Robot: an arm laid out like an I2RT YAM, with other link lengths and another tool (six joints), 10 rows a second.
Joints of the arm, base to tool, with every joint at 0 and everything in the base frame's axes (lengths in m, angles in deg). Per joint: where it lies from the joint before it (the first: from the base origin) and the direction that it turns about. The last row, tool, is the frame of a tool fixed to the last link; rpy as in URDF.
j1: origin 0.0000 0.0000 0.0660 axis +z
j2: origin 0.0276 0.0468 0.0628 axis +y
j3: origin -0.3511 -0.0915 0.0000 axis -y
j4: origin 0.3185 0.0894 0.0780 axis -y
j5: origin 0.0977 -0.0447 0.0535 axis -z
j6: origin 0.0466 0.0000 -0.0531 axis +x
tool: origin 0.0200 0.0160 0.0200 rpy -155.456 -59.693 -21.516
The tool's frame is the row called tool.
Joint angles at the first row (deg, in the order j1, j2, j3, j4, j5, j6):
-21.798, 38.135, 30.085, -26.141, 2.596, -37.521
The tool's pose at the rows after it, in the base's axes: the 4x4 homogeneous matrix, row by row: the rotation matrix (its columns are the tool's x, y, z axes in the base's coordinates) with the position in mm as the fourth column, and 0 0 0 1 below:
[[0.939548 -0.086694 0.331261 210.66], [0.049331 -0.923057 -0.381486 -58.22], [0.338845 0.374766 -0.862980 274.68], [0 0 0 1]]
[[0.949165 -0.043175 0.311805 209.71], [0.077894 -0.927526 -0.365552 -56.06], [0.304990 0.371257 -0.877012 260.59], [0 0 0 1]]
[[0.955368 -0.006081 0.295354 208.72], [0.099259 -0.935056 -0.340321 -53.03], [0.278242 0.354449 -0.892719 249.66], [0 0 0 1]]
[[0.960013 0.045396 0.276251 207.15], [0.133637 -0.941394 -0.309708 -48.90], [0.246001 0.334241 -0.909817 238.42], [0 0 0 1]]
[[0.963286 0.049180 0.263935 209.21], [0.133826 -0.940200 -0.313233 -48.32], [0.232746 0.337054 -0.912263 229.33], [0 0 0 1]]
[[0.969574 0.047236 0.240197 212.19], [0.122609 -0.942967 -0.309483 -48.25], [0.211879 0.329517 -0.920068 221.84], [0 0 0 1]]
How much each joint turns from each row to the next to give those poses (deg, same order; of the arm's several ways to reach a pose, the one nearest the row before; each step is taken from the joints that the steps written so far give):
0.135, 0.927, -1.392, -0.577, -1.408, -1.699
0.047, 0.545, -1.505, 0.000, -1.159, -1.454
0.244, 0.547, -1.061, -0.383, -1.293, -0.596
0.316, 0.709, -0.962, -0.736, -1.768, -1.125
0.585, 0.867, -1.147, 1.383, 0.773, 0.097
0.573, 1.470, -0.518, 0.665, 0.868, 0.756

